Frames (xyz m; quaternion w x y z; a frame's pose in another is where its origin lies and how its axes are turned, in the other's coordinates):
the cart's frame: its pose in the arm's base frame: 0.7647 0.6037 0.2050 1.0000 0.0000 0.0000 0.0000
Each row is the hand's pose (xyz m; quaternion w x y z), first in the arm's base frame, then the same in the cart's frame.
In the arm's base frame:
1: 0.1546 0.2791 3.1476 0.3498 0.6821 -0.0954 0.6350
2: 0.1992 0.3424 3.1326 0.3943 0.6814 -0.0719 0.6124
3: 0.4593 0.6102 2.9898 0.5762 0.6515 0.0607 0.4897
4: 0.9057 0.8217 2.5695 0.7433 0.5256 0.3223 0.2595
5: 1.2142 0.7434 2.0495 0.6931 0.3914 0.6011 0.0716
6: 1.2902 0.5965 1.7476 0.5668 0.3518 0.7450 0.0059
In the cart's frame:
1: -0.6101 -0.3246 2.9426 0.3498 0.6821 -0.0954 0.6350
2: -0.5655 -0.2613 2.9276 0.3943 0.6814 -0.0719 0.6124
3: -0.3054 0.0065 2.7848 0.5762 0.6515 0.0607 0.4897
4: 0.1410 0.2180 2.3645 0.7433 0.5256 0.3223 0.2595
5: 0.4495 0.1397 1.8445 0.6931 0.3914 0.6011 0.0716
6: 0.5255 -0.0072 1.5426 0.5668 0.3518 0.7450 0.0059

